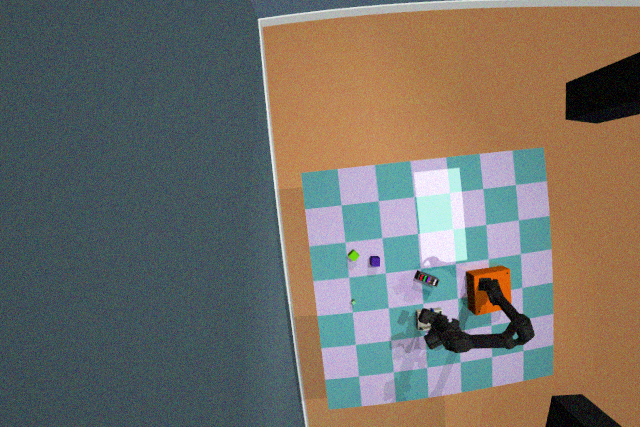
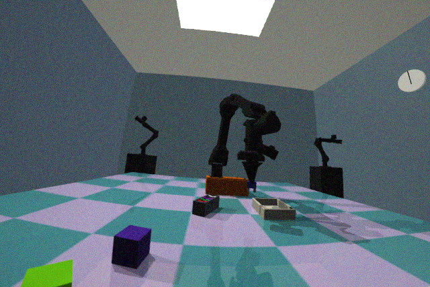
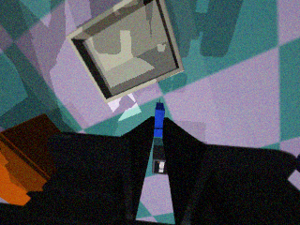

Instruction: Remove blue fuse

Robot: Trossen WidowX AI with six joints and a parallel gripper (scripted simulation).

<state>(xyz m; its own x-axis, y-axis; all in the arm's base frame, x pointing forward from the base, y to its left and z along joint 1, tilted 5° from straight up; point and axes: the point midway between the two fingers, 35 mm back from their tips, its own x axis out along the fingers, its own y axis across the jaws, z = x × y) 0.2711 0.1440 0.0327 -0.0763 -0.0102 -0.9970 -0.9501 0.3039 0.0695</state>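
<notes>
Right now my gripper tip is 30 mm past the tray, 70 mm to the right of it and 100 mm above it. Round my gripper tip: blue fuse 10 mm below.
</notes>
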